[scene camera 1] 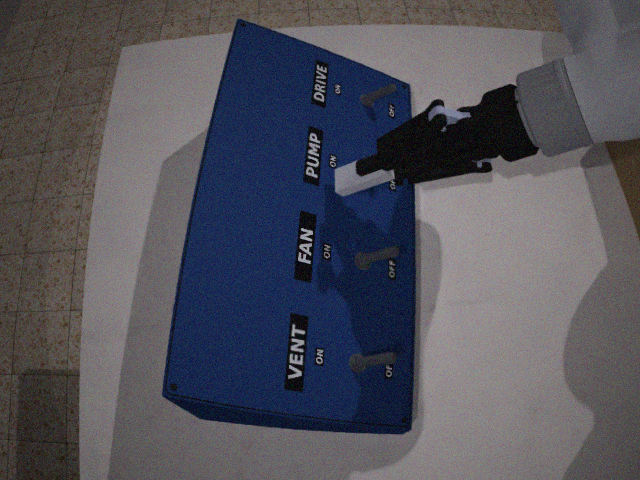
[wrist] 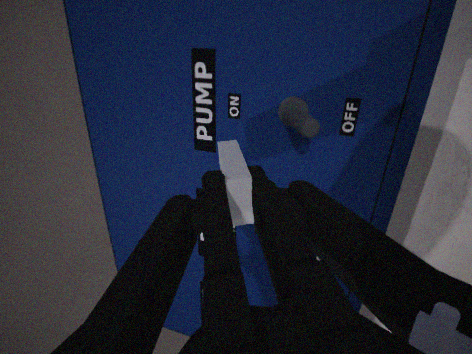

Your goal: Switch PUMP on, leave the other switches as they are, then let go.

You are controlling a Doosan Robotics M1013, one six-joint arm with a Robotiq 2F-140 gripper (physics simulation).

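Frame: origin at the arm's base, x up, y right, z ahead, level; centimetres.
Where they show: gripper, between the fingertips: [scene camera 1: 338,182] [wrist: 228,158].
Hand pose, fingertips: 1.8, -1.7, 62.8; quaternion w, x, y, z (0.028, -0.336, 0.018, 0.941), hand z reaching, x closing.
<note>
Each offset is from my fingertips to the top centre of the thing, as dx, dy, dz. Level surfaces: height alone.
The blue switch panel [scene camera 1: 248,206] [wrist: 150,200] lies tilted on the table. The PUMP lever {+0.4, +3.4, -5.4} [wrist: 302,118] leans toward OFF in the wrist view; in the scene view it is hidden behind the gripper. My gripper [scene camera 1: 343,178] [wrist: 228,158] is shut and empty. Its pale fingertips hover over the panel beside the PUMP label {+0.2, +4.1, +2.8} [scene camera 1: 313,156] [wrist: 204,100], on the ON side of the lever, with a visible gap to it in the wrist view. The DRIVE lever {+0.4, +15.3, -6.5} [scene camera 1: 378,95], FAN lever {+0.4, -8.6, -4.3} [scene camera 1: 377,257] and VENT lever {+0.4, -20.5, -3.2} [scene camera 1: 373,360] lean toward OFF.
The panel stands on a pale table {dx -12.6} [scene camera 1: 491,248]. The arm reaches in from the upper right. The FAN lever is the neighbour below PUMP in the scene view, DRIVE the one above. A tiled floor [scene camera 1: 41,206] shows at the left.
</note>
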